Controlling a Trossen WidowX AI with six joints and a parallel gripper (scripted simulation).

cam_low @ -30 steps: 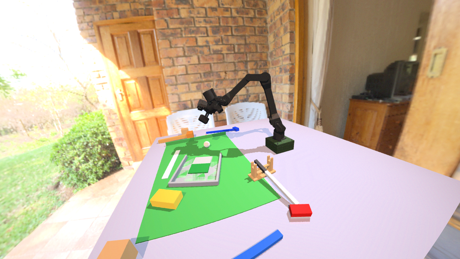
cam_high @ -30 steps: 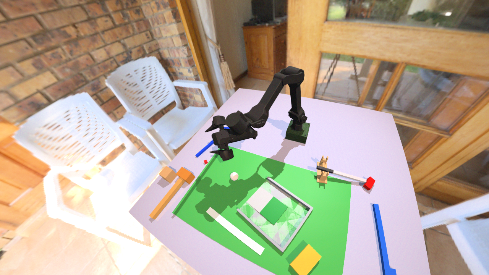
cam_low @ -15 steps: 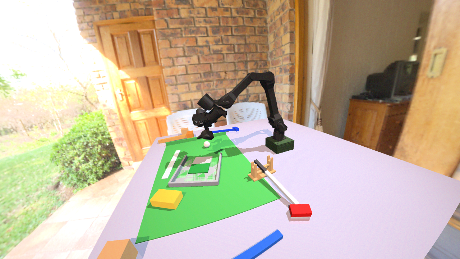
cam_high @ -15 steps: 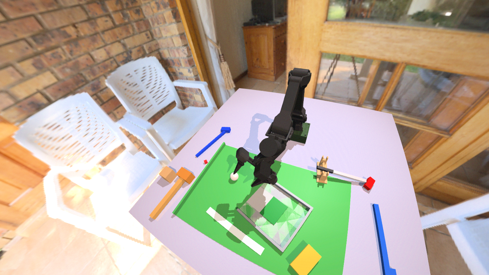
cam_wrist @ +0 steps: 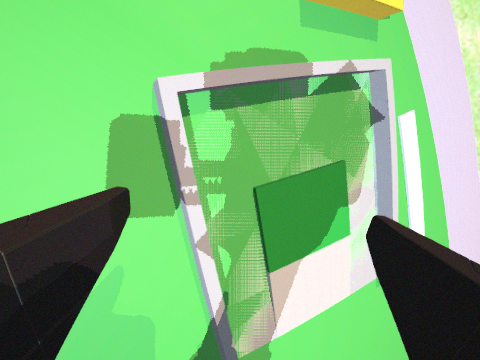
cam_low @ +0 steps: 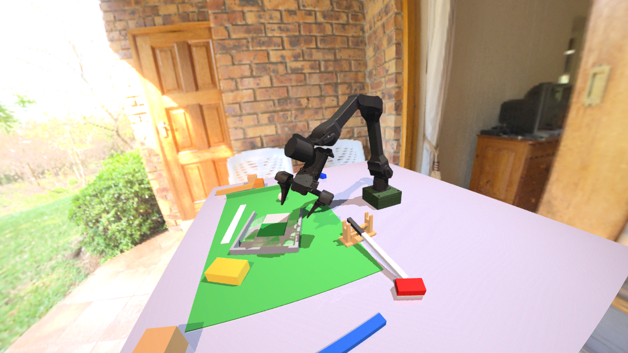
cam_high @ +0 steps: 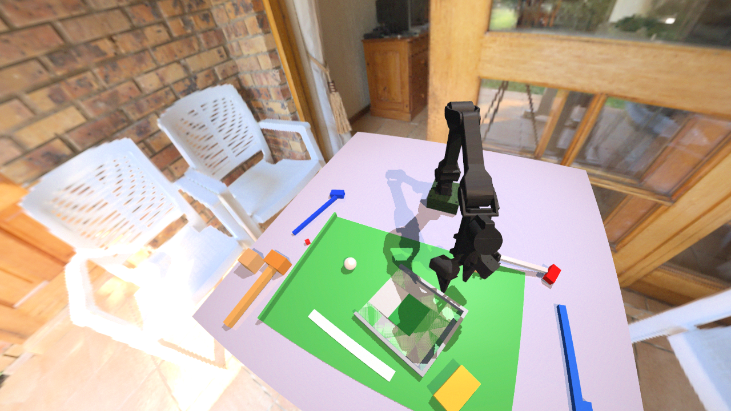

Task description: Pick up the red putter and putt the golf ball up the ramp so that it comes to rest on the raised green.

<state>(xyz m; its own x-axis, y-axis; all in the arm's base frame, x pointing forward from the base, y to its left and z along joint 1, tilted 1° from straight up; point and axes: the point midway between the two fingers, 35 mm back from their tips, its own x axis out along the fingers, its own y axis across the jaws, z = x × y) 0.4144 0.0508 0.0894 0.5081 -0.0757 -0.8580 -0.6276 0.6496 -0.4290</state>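
My gripper tip is 150 mm past the red putter, 210 mm to the right of it and 80 mm above it. The rest, counted from my gripper tip: yellow block (230 mm ahead, 40 mm to the left, 90 mm below); then wooden hurdle (170 mm behind, 100 mm to the left, 80 mm below); then white bar (190 mm ahead, 260 mm to the right, 110 mm below).
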